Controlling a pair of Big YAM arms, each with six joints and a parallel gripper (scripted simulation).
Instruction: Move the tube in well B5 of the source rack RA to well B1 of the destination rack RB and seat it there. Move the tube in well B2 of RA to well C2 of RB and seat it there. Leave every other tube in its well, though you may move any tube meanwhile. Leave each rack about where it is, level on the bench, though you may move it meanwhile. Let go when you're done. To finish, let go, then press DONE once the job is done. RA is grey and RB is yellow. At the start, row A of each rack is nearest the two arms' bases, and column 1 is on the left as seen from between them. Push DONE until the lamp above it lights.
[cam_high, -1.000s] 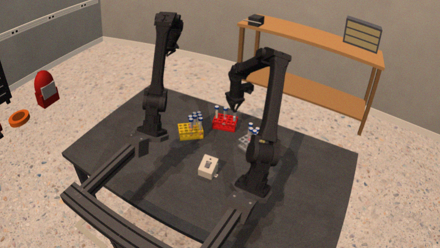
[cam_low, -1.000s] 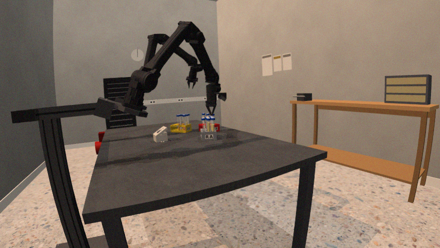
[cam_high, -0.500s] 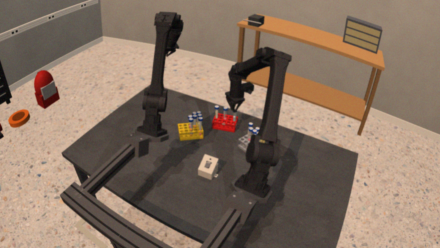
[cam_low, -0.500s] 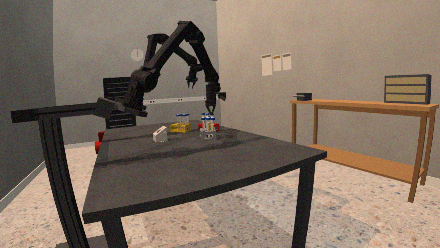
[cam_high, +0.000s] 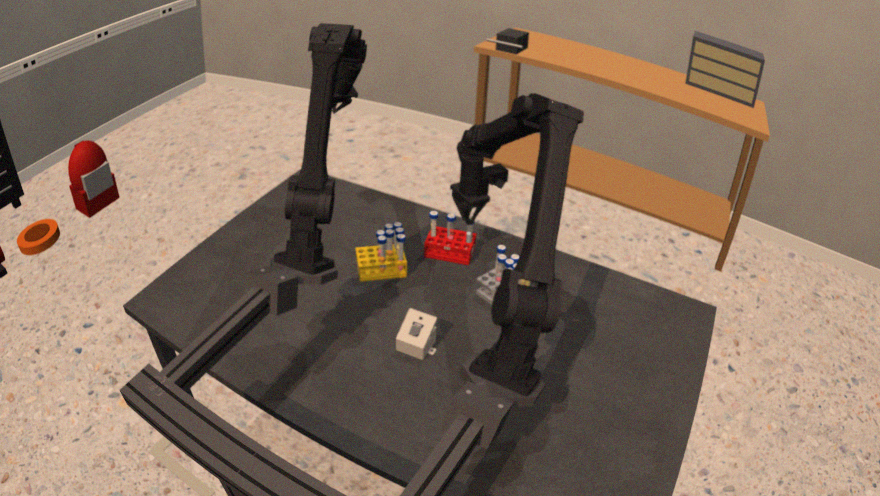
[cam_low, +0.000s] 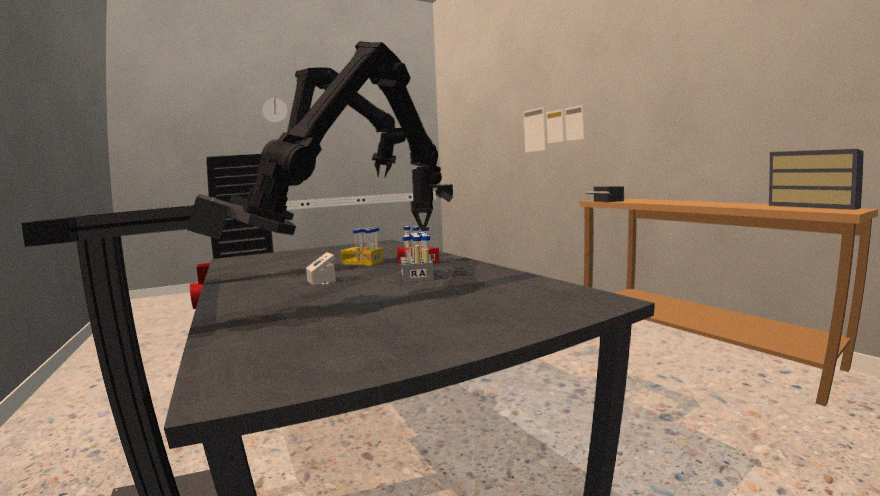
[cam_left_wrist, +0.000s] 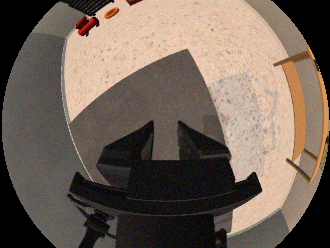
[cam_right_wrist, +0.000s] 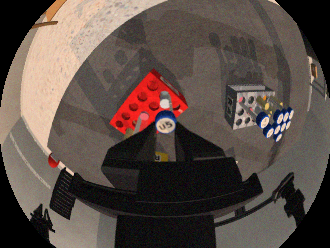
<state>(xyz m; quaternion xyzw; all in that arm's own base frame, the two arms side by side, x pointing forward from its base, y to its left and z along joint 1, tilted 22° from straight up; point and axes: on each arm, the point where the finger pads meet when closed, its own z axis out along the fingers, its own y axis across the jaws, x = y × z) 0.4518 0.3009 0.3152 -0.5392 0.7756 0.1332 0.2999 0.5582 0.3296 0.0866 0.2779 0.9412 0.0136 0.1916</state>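
My right hand is 100 mm above the red rack, 40 mm to the right of it and 10 mm past it.
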